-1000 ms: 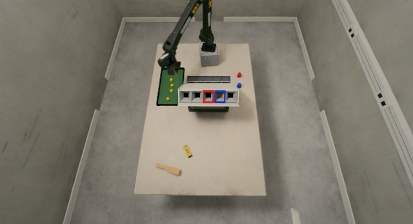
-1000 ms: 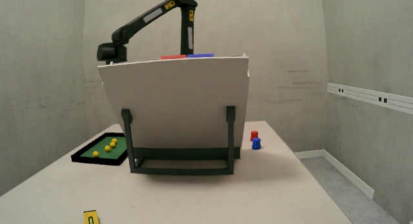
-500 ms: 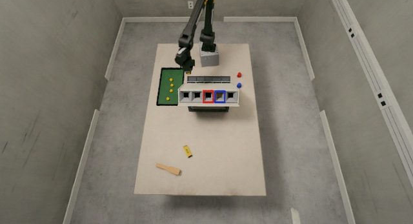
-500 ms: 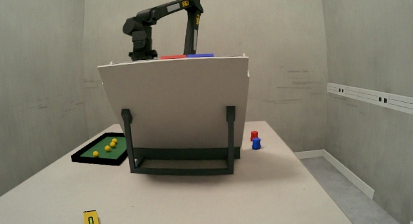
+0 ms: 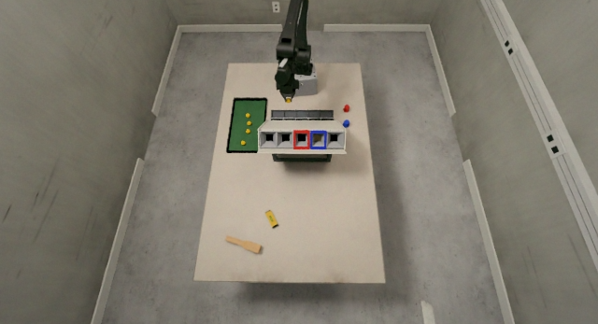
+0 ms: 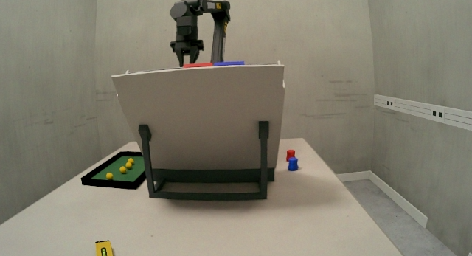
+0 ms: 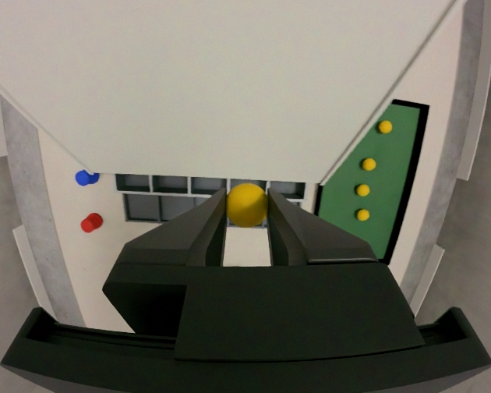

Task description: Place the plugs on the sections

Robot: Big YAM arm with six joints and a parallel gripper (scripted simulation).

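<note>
Right now the red band is 19 cm ahead of my hand, 10 cm to the left of it and 2 cm below it. The rest, counted from my hand: blue band 18 cm ahead, 17 cm to the left, 2 cm below; green marble tray 33 cm below, 27 cm to the right, 2 cm behind; cover 13 cm below, 7 cm to the left, 4 cm ahead.
</note>
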